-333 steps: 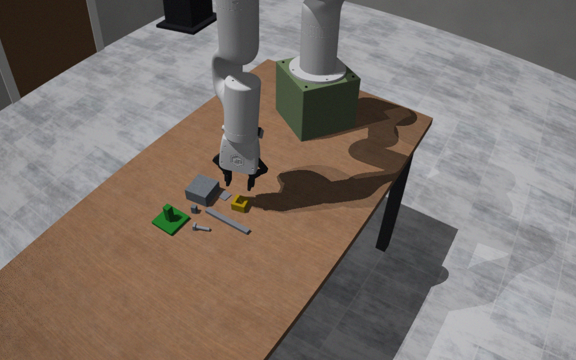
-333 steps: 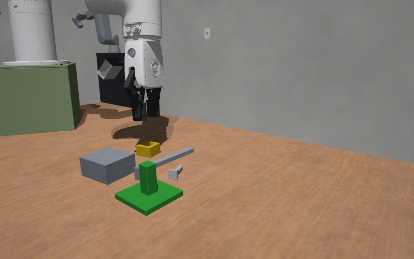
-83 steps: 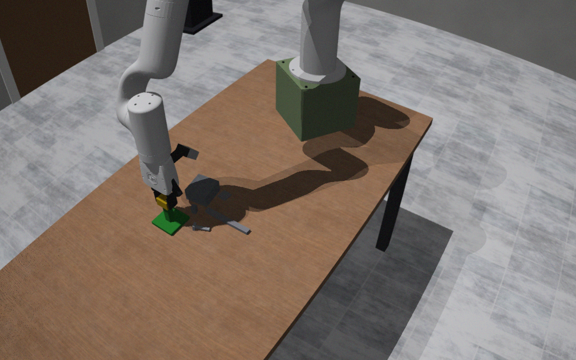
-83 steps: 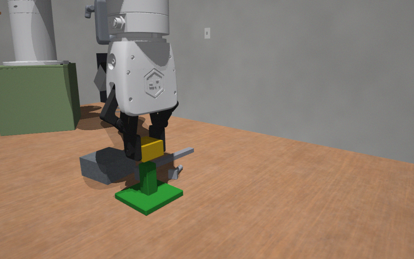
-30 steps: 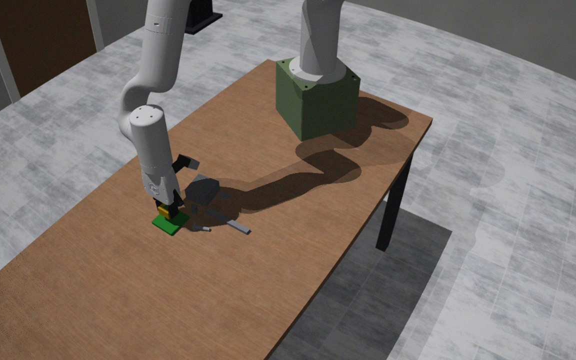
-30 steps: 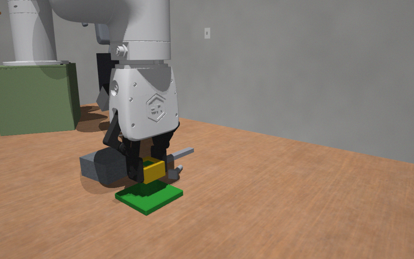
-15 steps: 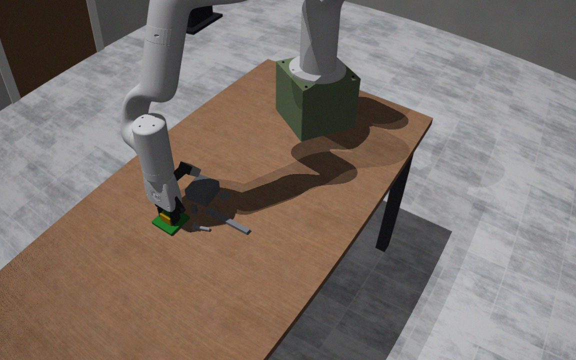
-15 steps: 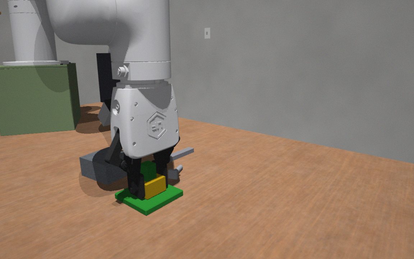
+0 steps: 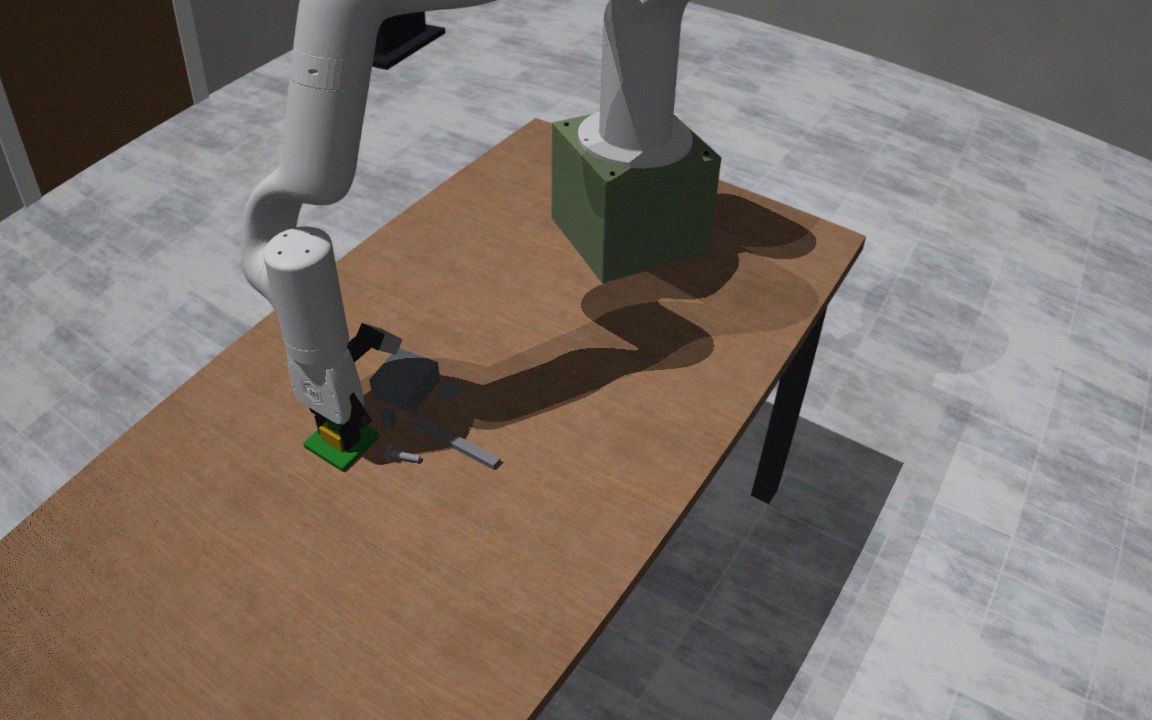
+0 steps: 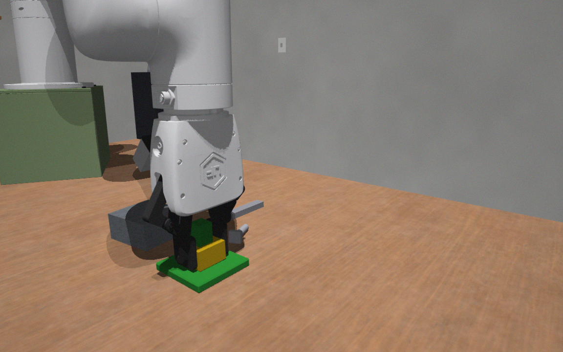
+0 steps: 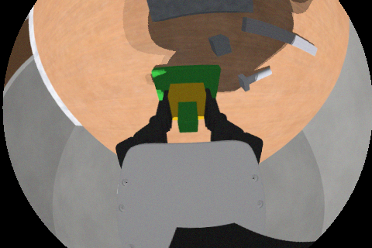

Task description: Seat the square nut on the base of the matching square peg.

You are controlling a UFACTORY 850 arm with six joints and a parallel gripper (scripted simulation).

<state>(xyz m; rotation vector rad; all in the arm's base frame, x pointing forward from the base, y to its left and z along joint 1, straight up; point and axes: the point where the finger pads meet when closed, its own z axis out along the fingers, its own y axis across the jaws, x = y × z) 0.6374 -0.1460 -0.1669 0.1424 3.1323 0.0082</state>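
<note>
Right now my hand is 60 mm past the grey cube, 40 mm to the right of it and 20 mm above it. From my hand the other things lie so: grey bolt: 90 mm to the left, 20 mm below, 20 mm behind; then grey block: 130 mm behind, 20 mm to the left, 10 mm below; then grey bar: 140 mm to the left, 80 mm behind, 30 mm below.
</note>
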